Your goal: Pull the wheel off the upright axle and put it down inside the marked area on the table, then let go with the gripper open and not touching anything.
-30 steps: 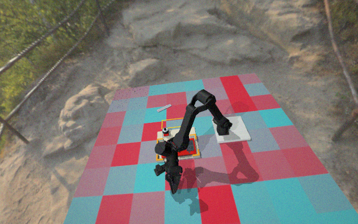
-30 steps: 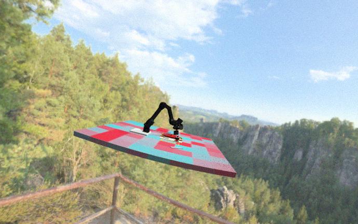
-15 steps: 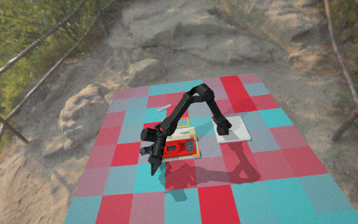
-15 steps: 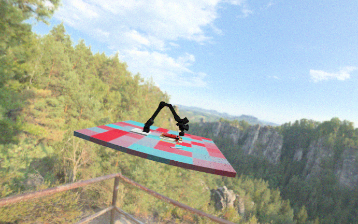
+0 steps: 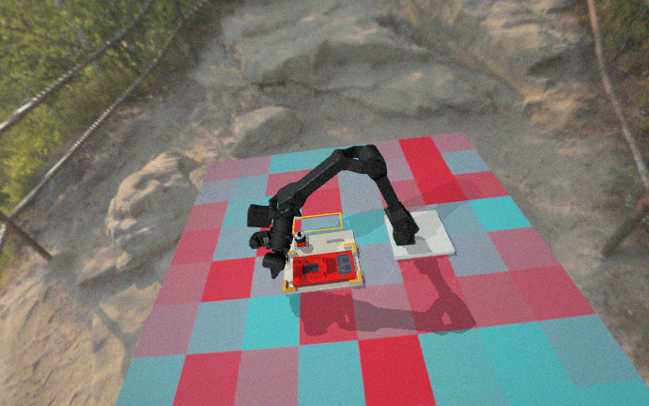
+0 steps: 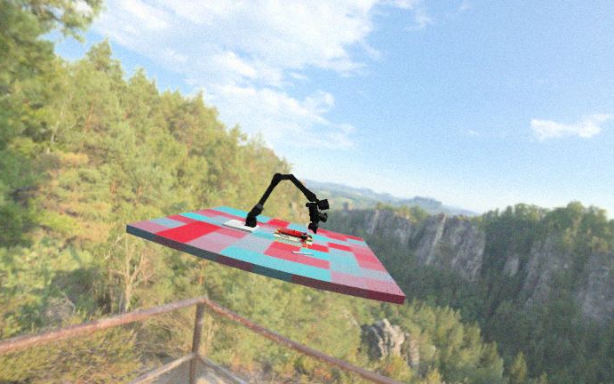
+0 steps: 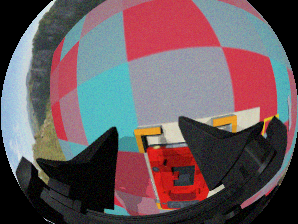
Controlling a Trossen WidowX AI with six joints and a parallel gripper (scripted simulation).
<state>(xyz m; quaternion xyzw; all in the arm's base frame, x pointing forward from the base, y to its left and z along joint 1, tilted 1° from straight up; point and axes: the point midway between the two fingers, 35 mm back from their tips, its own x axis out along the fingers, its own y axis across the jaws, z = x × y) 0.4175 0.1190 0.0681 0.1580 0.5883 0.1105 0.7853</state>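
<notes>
My gripper tip is 16 cm to the left of the wheel, 7 cm past it and 2 cm above it. Also, from my gripper tip: grey strip 42 cm to the right, 6 cm below, 4 cm behind.
</notes>
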